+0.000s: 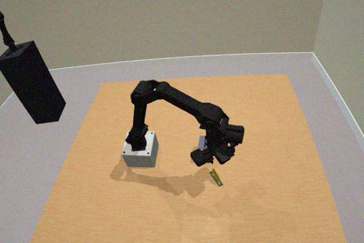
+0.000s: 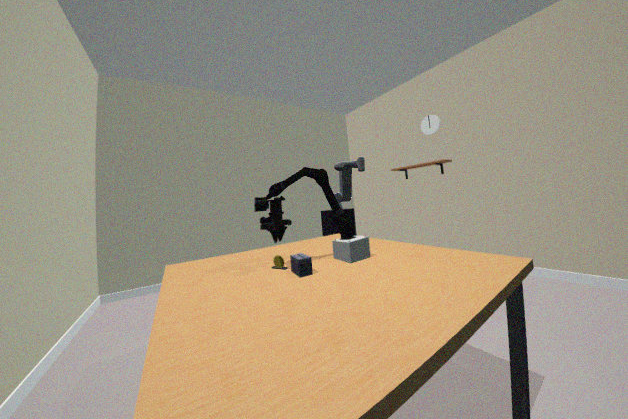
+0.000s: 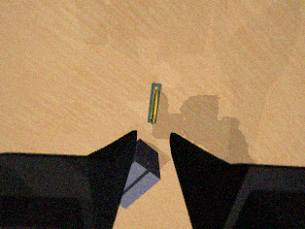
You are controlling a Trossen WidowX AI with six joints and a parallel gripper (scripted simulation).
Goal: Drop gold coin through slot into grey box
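The thin gold coin lies 10 mm to the right of my gripper tip and 100 mm below it.
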